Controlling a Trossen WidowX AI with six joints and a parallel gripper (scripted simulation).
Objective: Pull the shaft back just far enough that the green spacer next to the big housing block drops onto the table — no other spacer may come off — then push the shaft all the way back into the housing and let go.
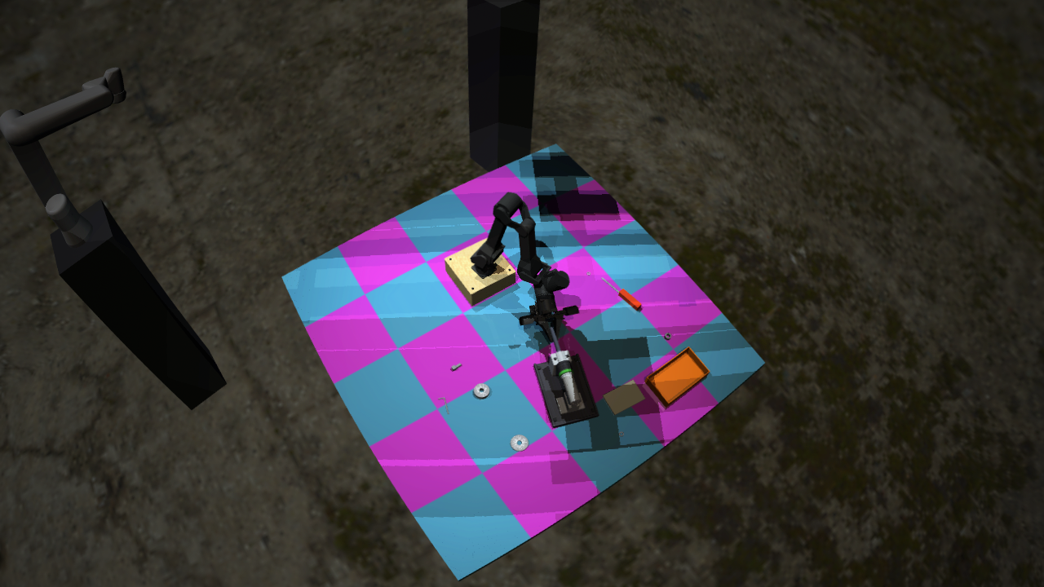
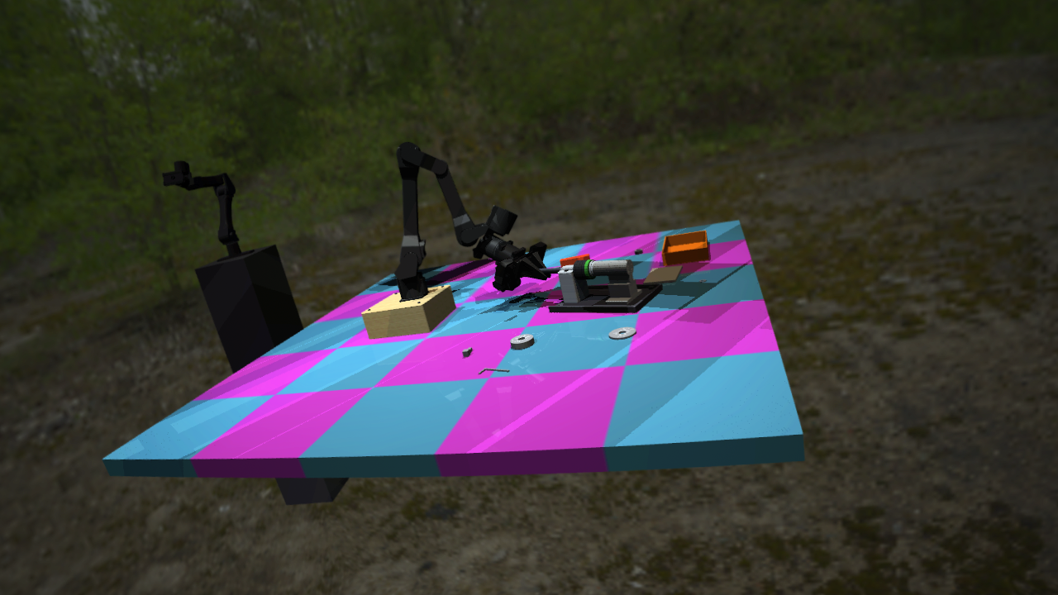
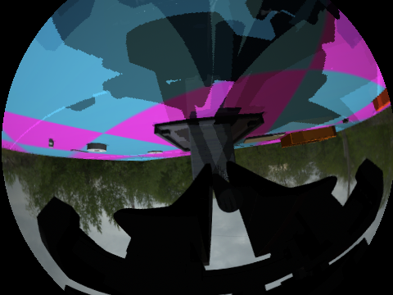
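Right now the thin shaft is 5 cm ahead of my gripper tip, 3 cm to the right of it and 2 cm above it. Also, from my gripper tip: small bolt 16 cm behind, 28 cm to the right, 6 cm below; then card 28 cm ahead, 5 cm to the left, 6 cm below; then green spacer 11 cm ahead, 6 cm to the right, 2 cm above.
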